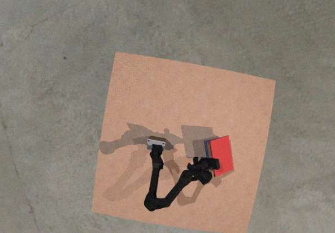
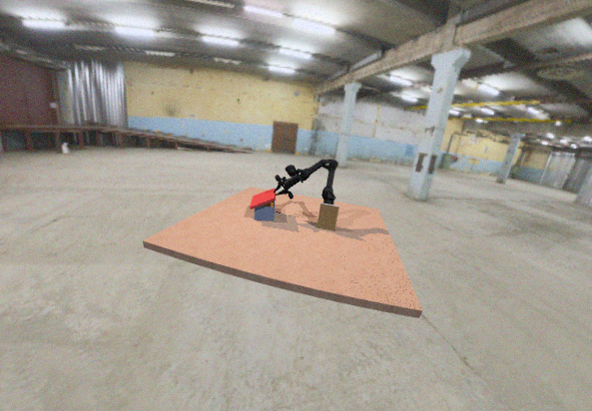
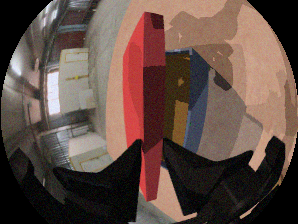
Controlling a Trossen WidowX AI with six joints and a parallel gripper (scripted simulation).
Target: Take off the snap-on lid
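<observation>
Now: gripper tip 70 mm short of the red lid, 30 mm above it and 20 mm to the right of it. The rest, counted from my gripper tip: blue storage box: 110 mm below, 50 mm ahead, 10 mm to the left.
</observation>
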